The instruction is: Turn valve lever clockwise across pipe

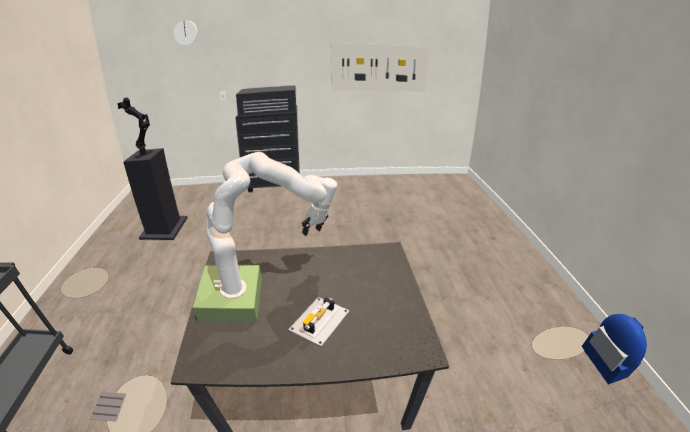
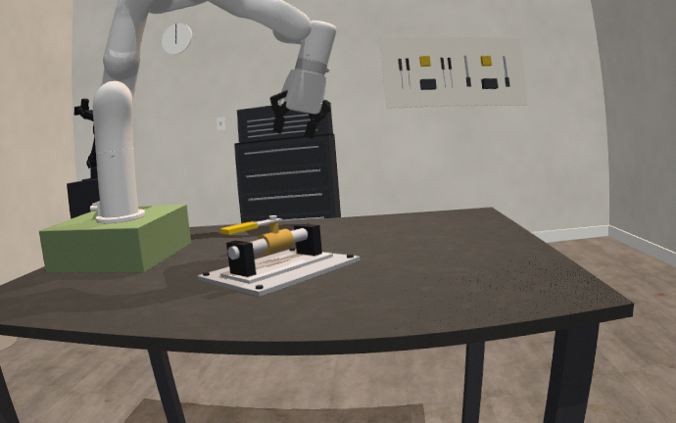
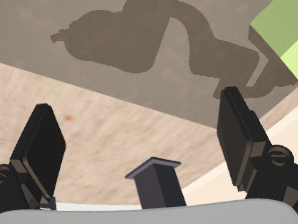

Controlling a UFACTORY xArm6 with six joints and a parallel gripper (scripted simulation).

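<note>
Now: hand 400 mm to the left of the valve lever, 150 mm above it and 20 mm short of it.
</note>
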